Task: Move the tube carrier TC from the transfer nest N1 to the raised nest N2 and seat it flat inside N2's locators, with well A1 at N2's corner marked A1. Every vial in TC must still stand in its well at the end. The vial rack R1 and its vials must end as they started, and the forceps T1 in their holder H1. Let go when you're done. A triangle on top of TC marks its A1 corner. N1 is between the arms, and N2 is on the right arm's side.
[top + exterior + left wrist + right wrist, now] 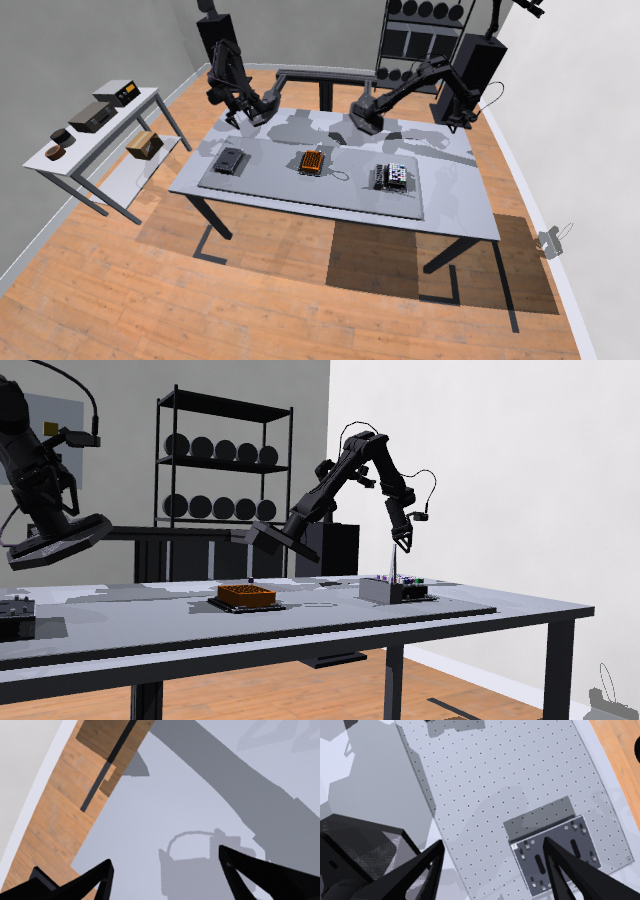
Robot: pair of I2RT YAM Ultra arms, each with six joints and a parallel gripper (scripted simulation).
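My right gripper is now 35 cm to the right of the orange tube carrier TC, 18 cm above it and 6 cm short of it. The rest, counted from my right hand: raised nest N2: 17 cm below, 12 cm to the right, 10 cm ahead; then transfer nest N1: 35 cm to the left, 20 cm below, 6 cm ahead; then A1 mark: 16 cm below, 6 cm to the right, 3 cm ahead.
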